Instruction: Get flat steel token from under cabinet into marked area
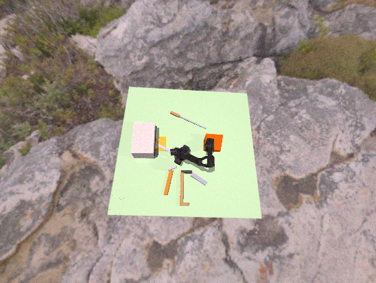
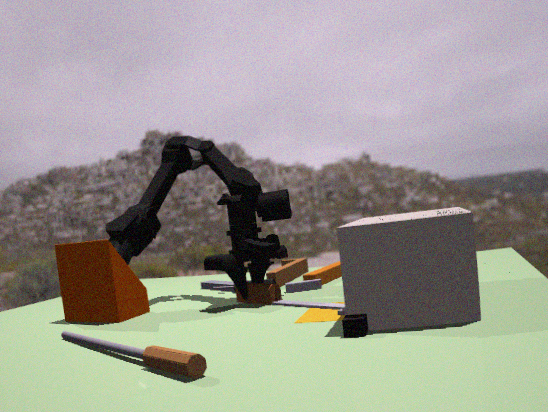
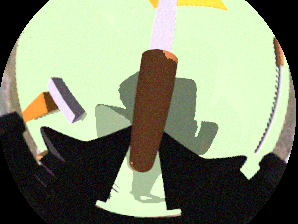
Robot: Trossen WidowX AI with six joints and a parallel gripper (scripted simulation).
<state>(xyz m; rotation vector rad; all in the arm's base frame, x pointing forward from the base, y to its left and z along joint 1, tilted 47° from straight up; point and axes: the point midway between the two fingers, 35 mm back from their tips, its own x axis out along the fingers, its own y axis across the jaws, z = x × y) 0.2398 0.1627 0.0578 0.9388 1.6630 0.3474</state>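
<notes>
Now: the orange bar 240 mm to the left of my gripper tip, 90 mm ahead of it and 10 mm above it. From my gripper tip the other things lie so: grey token: 250 mm ahead, 140 mm to the right; then grey bar: 180 mm to the left, 180 mm behind.
</notes>
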